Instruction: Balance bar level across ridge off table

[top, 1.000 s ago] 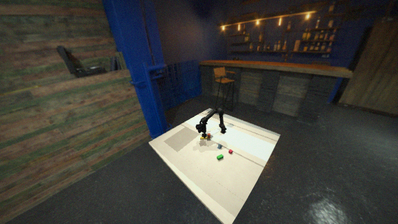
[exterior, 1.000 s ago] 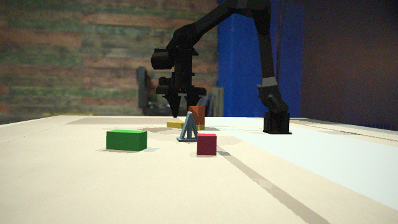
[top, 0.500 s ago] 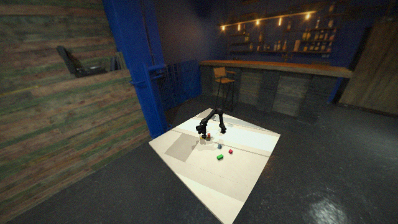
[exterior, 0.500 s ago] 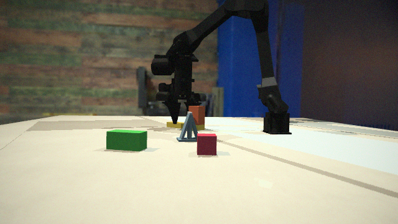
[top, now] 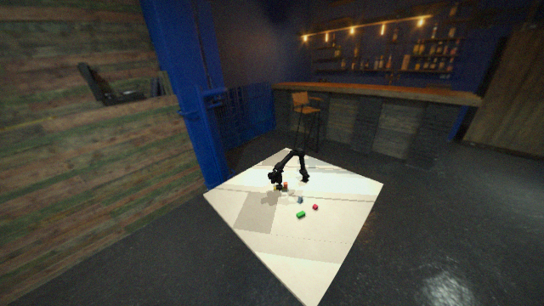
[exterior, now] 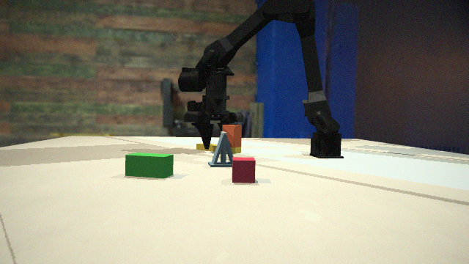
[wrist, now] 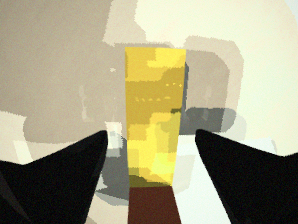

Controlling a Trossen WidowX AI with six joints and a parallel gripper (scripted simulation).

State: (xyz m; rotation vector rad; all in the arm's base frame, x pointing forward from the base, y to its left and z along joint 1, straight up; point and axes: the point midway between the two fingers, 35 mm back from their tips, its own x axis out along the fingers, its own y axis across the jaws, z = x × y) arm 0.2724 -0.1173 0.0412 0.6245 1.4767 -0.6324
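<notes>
My gripper tip is 350 mm to the right of the green block, 130 mm short of it and 10 mm below it. From my gripper tip the other things lie so: dark red cube: 400 mm to the left, 20 mm behind, 10 mm above.
</notes>
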